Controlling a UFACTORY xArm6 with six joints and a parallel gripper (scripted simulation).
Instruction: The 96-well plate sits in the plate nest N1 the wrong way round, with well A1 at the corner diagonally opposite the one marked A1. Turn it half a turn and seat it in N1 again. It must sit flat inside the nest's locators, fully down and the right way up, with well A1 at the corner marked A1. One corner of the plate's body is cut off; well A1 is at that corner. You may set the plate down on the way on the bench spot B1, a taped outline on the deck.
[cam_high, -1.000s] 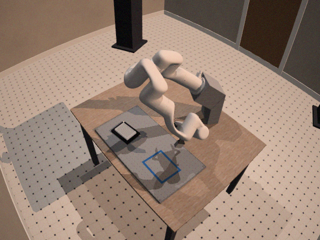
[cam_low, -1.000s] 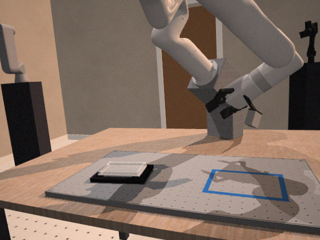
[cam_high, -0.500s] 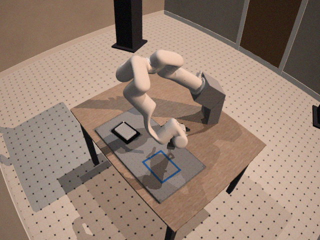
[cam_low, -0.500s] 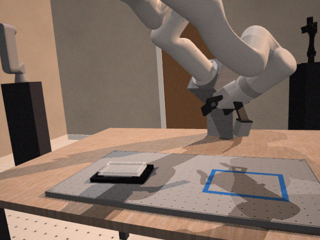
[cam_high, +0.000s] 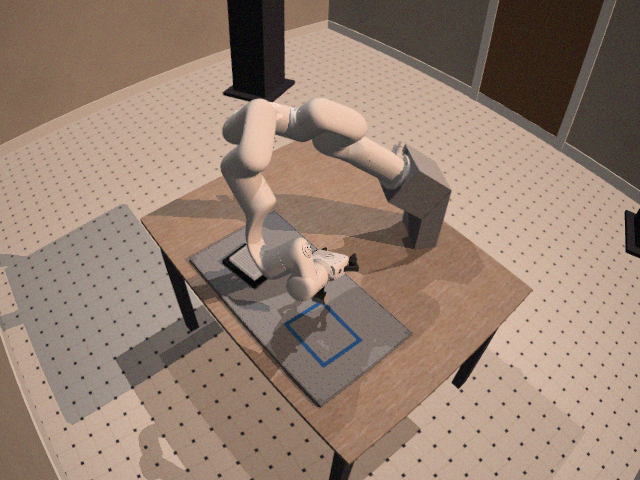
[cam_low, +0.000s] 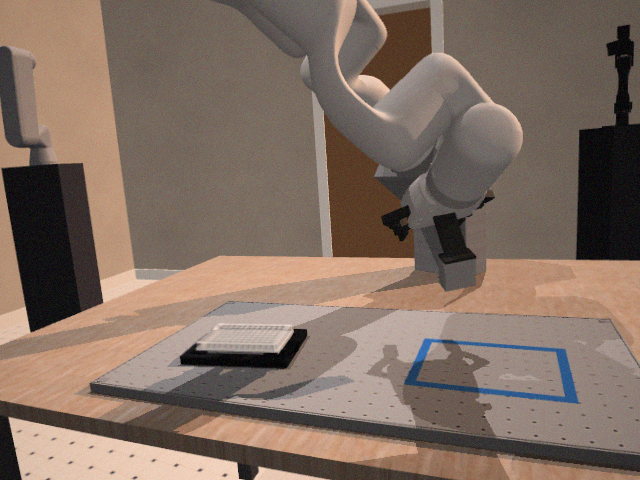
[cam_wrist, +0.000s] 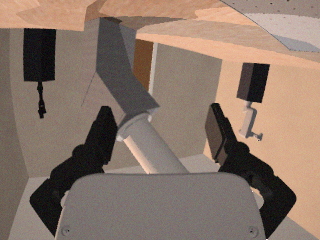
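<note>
Right now my hand is 300 mm to the left of the 96-well plate, 150 mm above it and 40 mm short of it. From my hand the other things lie so: black plate nest N1 (300 mm to the right, 160 mm below, 40 mm ahead).
</note>
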